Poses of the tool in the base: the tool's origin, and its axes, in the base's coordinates. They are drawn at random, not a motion.
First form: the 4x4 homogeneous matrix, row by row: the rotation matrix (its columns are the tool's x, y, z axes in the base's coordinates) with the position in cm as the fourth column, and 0 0 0 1 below. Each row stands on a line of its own.
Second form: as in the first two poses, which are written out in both.
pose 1, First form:
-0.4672 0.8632 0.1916 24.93
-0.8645 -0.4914 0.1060 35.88
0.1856 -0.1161 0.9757 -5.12
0 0 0 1
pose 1, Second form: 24.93 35.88 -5.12 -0.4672 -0.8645 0.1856 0.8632 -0.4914 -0.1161
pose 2, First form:
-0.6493 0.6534 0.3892 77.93
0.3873 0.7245 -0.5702 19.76
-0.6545 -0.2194 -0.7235 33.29
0 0 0 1
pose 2, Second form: 77.93 19.76 33.29 -0.6493 0.3873 -0.6545 0.6534 0.7245 -0.2194
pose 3, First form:
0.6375 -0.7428 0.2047 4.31
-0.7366 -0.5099 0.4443 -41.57
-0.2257 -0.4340 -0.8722 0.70
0 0 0 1
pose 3, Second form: 4.31 -41.57 0.70 0.6375 -0.7366 -0.2257 -0.7428 -0.5099 -0.4340
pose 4, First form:
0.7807 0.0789 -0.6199 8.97
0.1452 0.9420 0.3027 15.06
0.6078 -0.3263 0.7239 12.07
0 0 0 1
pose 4, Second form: 8.97 15.06 12.07 0.7807 0.1452 0.6078 0.0789 0.9420 -0.3263
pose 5, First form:
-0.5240 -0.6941 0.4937 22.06
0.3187 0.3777 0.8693 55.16
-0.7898 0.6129 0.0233 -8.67
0 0 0 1
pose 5, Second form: 22.06 55.16 -8.67 -0.5240 0.3187 -0.7898 -0.6941 0.3777 0.6129
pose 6, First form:
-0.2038 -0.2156 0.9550 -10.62
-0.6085 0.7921 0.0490 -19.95
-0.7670 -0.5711 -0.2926 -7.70
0 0 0 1
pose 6, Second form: -10.62 -19.95 -7.70 -0.2038 -0.6085 -0.7670 -0.2156 0.7921 -0.5711
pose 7, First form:
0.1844 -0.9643 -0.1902 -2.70
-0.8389 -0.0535 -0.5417 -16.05
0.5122 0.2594 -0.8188 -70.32
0 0 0 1
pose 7, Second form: -2.70 -16.05 -70.32 0.1844 -0.8389 0.5122 -0.9643 -0.0535 0.2594
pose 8, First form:
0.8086 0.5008 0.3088 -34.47
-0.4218 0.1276 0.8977 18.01
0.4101 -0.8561 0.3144 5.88
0 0 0 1
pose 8, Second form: -34.47 18.01 5.88 0.8086 -0.4218 0.4101 0.5008 0.1276 -0.8561
